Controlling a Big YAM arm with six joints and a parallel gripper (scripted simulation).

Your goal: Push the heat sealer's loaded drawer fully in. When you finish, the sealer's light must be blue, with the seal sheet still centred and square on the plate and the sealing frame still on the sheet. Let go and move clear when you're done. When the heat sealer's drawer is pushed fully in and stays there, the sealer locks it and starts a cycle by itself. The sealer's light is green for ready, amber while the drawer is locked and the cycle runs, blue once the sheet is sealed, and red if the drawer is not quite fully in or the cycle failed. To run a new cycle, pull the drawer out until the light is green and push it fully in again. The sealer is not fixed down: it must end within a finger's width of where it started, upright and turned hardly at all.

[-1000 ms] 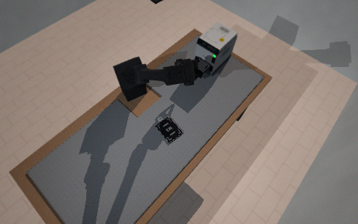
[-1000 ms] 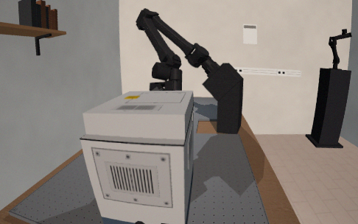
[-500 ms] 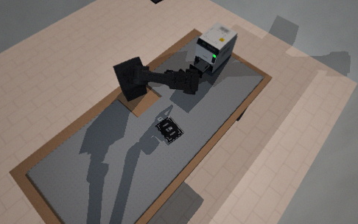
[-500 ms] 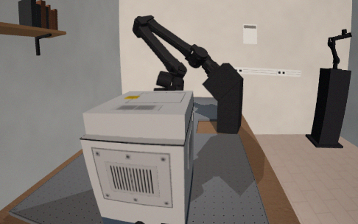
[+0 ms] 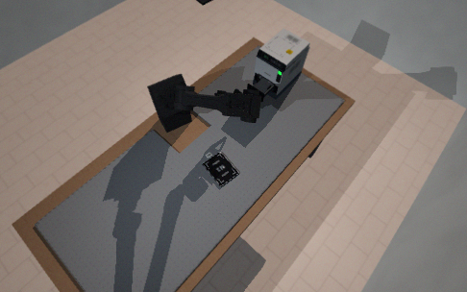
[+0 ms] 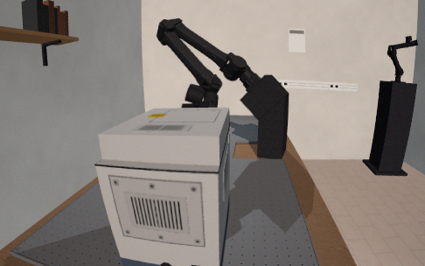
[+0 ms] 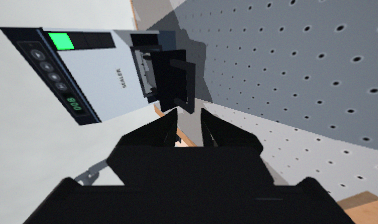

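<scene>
Now: the black sealer drawer 17 cm to the left of my hand, 6 cm below it and 3 cm behind it.
</scene>
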